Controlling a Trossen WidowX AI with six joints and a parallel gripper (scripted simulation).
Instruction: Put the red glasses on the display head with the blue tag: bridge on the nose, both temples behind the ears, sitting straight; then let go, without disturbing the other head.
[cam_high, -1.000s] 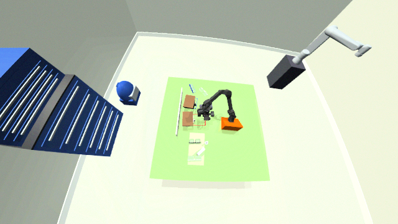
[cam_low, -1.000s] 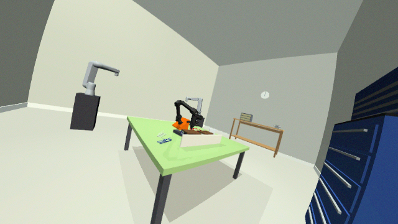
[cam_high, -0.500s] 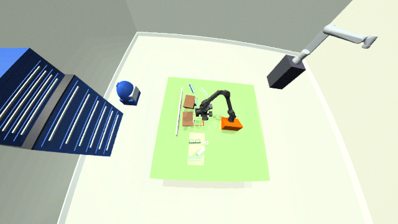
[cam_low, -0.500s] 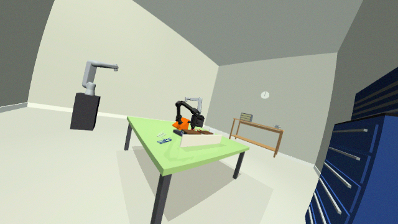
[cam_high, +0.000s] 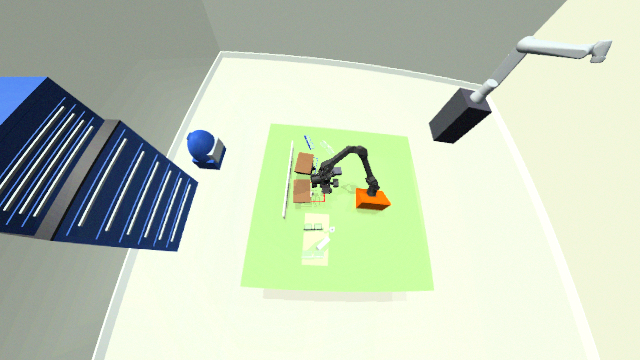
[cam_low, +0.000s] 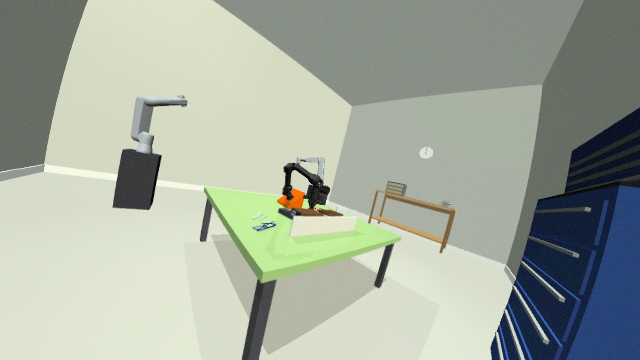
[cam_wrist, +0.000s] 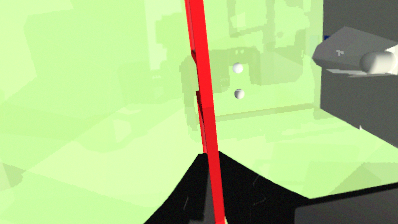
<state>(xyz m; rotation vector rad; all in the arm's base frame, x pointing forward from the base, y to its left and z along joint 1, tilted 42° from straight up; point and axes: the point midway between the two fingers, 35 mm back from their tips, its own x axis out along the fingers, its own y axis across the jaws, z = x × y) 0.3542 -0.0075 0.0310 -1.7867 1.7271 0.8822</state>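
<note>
Right now the display head is 13 cm ahead of my gripper tip, 5 cm to the left of it and 1 cm below it. Also, from my gripper tip: white peg 29 cm to the left, 8 cm behind, 4 cm below; then long white panel 27 cm ahead, 6 cm to the right, 1 cm below; then dark case 16 cm to the right, 6 cm behind, 5 cm below.
</note>
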